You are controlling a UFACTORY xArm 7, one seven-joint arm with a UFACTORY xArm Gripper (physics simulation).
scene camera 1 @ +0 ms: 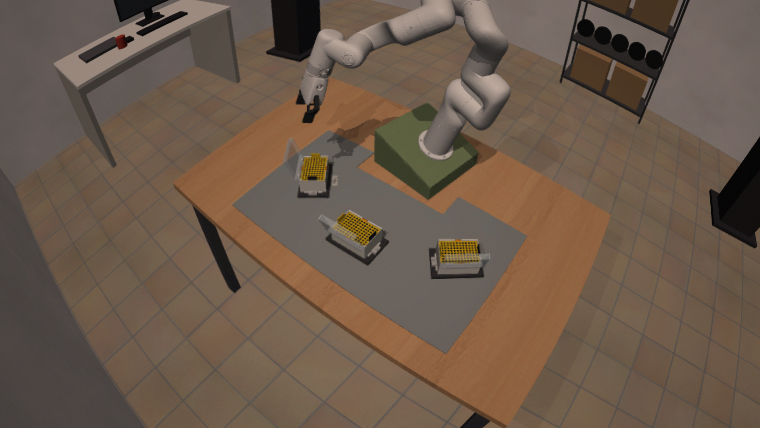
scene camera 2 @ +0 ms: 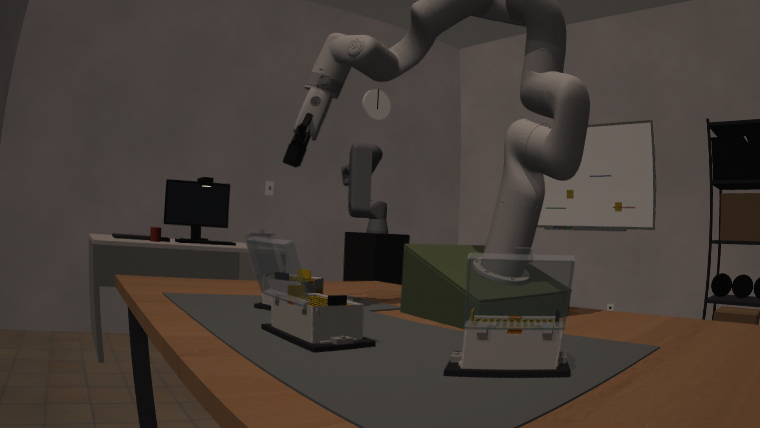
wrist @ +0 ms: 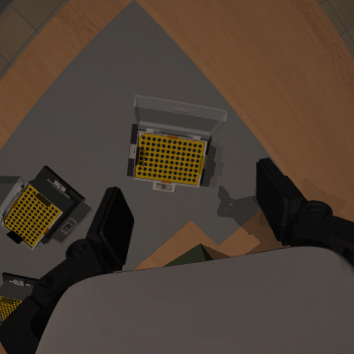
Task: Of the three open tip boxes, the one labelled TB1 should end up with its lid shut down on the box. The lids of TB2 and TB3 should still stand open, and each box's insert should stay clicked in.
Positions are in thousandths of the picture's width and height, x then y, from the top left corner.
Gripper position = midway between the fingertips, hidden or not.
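Scene camera 2 gives me my gripper (scene camera 2: 384, 384), and scene camera 1 shows my gripper (scene camera 1: 399, 265) too. In the wrist view there's my gripper (wrist: 535, 541) again, plus a grey mat (wrist: 227, 360) and a TB1 tip box (wrist: 383, 377).
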